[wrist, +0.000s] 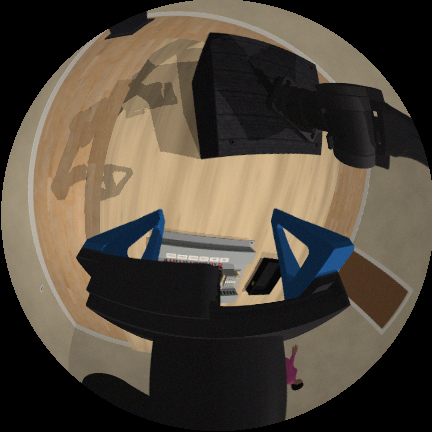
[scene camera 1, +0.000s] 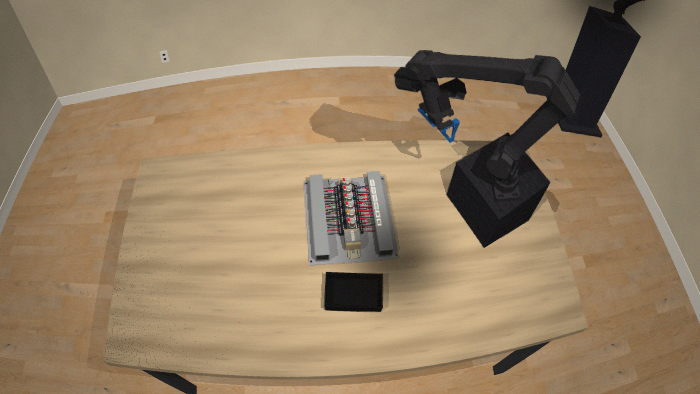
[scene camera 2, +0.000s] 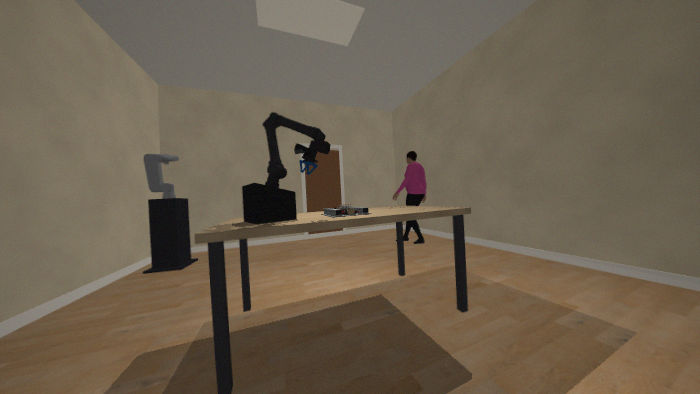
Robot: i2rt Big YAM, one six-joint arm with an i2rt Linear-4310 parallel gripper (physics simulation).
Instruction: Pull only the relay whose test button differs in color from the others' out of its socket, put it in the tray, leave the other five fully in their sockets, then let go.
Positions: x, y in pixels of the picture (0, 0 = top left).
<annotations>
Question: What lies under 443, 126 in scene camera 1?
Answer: My gripper.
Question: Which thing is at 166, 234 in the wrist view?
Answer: A grey relay panel.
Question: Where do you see a grey relay panel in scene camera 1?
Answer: At 338, 254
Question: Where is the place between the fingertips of my gripper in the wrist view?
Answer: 217, 214
</annotations>
